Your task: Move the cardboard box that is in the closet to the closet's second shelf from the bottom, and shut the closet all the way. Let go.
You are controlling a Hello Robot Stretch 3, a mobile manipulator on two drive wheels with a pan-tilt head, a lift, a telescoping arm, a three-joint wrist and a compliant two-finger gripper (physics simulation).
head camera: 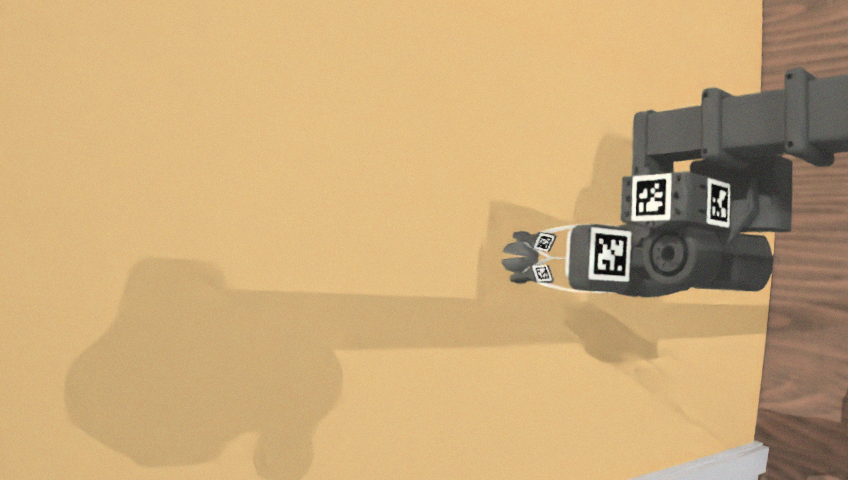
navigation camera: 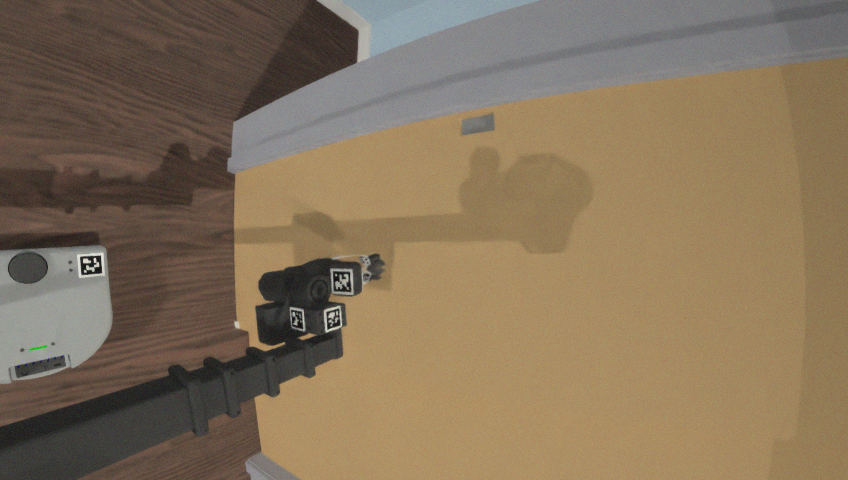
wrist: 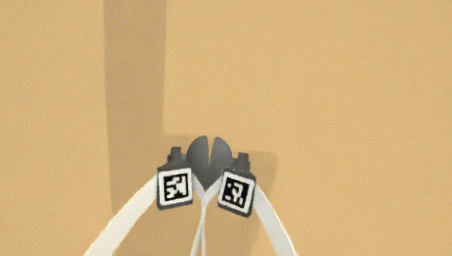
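Seen in the pictures: gripper, fingertip midpoint: (head camera: 508, 257) (navigation camera: 381, 265) (wrist: 209, 155); robot's base, origin of the base link: (navigation camera: 29, 266).
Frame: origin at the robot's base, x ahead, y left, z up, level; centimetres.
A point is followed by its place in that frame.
Note:
The closet's flat yellow-orange door surface (head camera: 297, 148) @[x -11.1, y -62.2, z 103.3 cm] (navigation camera: 535, 327) @[x -13.9, y -62.1, z 112.0 cm] (wrist: 325, 75) @[x -12.1, y -62.2, z 86.2 cm] fills much of all three views. A small grey plate (navigation camera: 477, 123) @[x 27.7, y -65.1, z 100.3 cm] sits on it near the grey frame (head camera: 708, 463) @[x 31.0, y -62.2, z 22.4 cm] (navigation camera: 416, 89) @[x 38.0, y -62.8, z 86.8 cm]. Whether the door is shut all the way cannot be told. My gripper (head camera: 512, 255) @[x -2.2, y -57.2, z 79.5 cm] (navigation camera: 378, 267) @[x -2.2, y -57.2, z 79.5 cm] (wrist: 209, 155) @[x -2.2, y -57.2, z 79.5 cm] is in front of the door surface, fingertips together with nothing between them. It casts a shadow there; contact cannot be told. The cardboard box and the closet's shelves do not show in these views.
Brown wooden floor (head camera: 803, 356) @[x 12.3, y -55.5, z 0.0 cm] (navigation camera: 148, 89) @[x 56.6, y -31.2, z 0.1 cm] runs along the door's bottom edge. My base (navigation camera: 53, 315) @[x -11.7, y -3.9, z 16.0 cm] stands on it, and my arm (head camera: 749, 118) @[x -10.6, y -23.5, z 91.5 cm] (navigation camera: 148, 398) @[x -8.2, y -7.5, z 91.9 cm] reaches across toward the door. A light blue wall (navigation camera: 416, 14) @[x 124.1, y -140.5, z 41.1 cm] lies beyond the frame. Another grey frame piece (navigation camera: 267, 468) @[x -88.4, y -59.0, z 12.0 cm] shows at the navigation view's bottom.

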